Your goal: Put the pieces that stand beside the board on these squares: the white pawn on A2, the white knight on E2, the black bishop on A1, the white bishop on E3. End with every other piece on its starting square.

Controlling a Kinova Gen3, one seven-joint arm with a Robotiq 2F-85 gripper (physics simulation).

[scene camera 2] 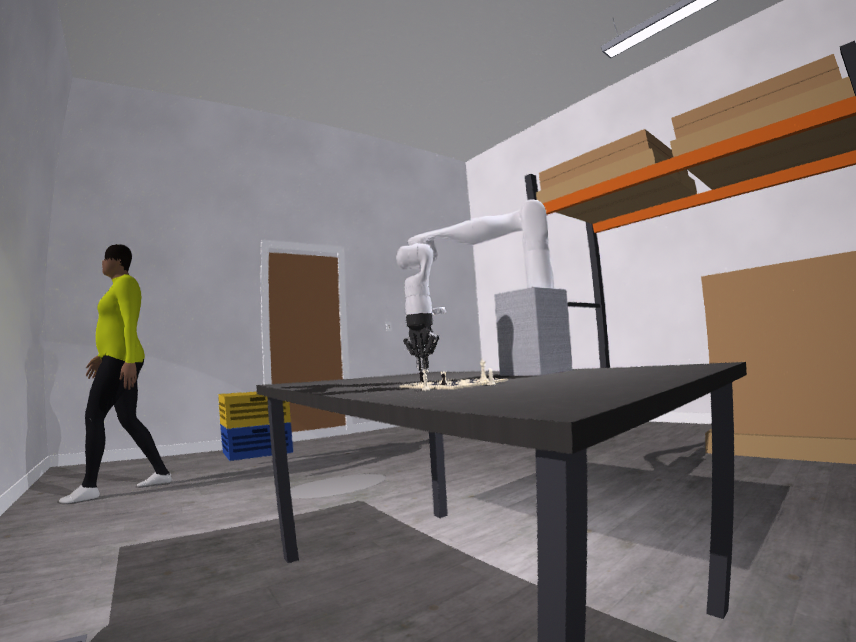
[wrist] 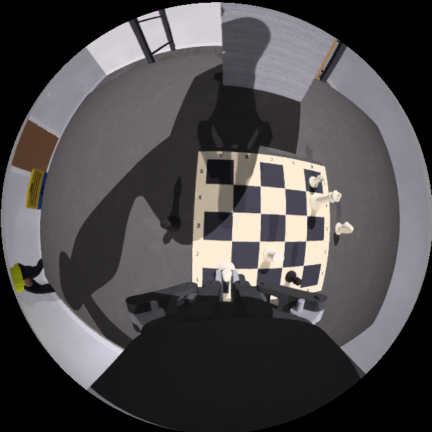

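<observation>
My gripper is shut on a small white piece with a round base, apparently the white pawn. It holds it low over the board, around the A1–B1 corner area in the wrist view; its height above the squares is hard to tell. The white knight stands beside the board, right of the E file. A black piece, apparently the black bishop, stands left of the A file near rank 3. The white bishop cannot be picked out; the gripper hides part of the board's front edge.
A tall white piece stands on E4, a smaller white piece on E5, a white piece on C2 and a black piece on D1. The grey pedestal stands behind the board. A person walks at the left.
</observation>
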